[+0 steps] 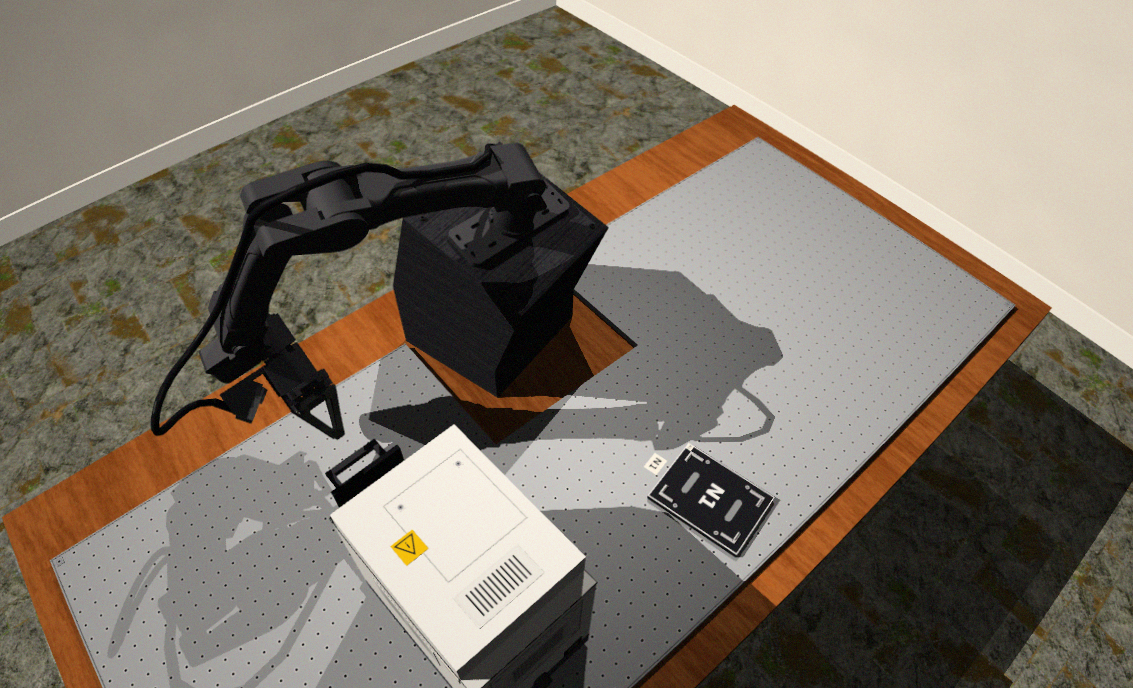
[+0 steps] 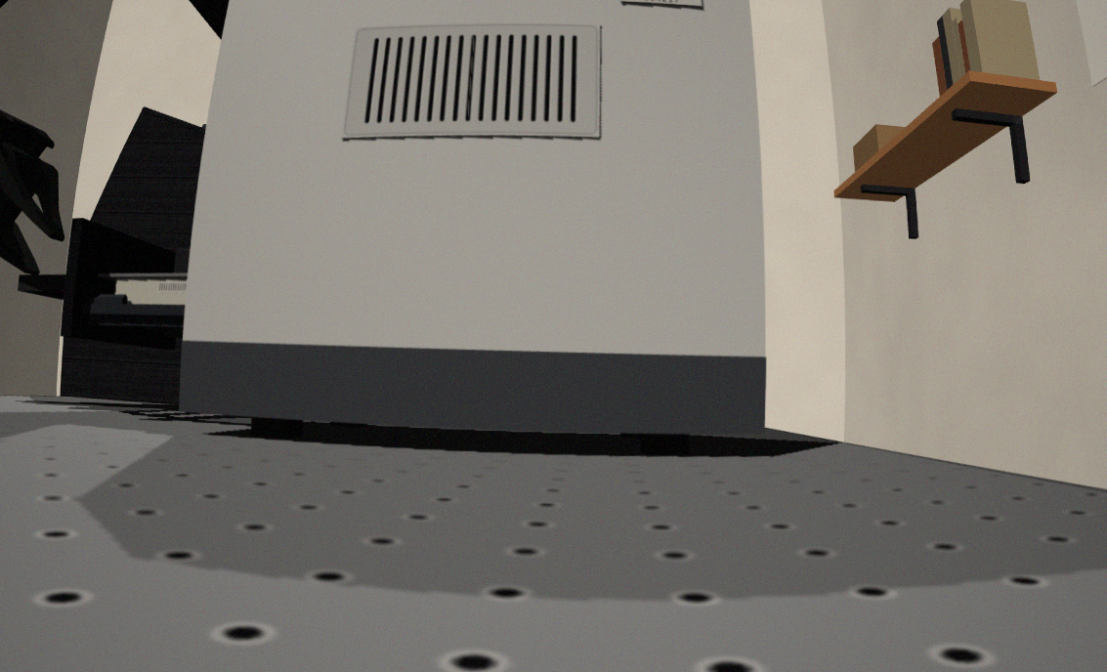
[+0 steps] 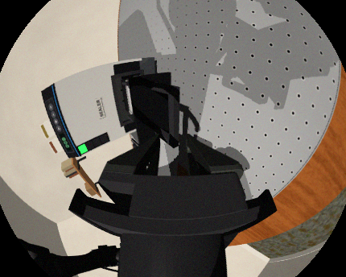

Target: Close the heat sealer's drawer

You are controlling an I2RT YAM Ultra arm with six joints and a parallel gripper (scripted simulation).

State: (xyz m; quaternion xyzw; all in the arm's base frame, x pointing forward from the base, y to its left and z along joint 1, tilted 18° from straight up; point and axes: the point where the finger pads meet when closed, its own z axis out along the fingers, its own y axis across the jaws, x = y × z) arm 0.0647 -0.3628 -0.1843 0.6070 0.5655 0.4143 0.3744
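My hand is 15 cm short of the sealer drawer, 1 cm to the left of it and 4 cm above it.
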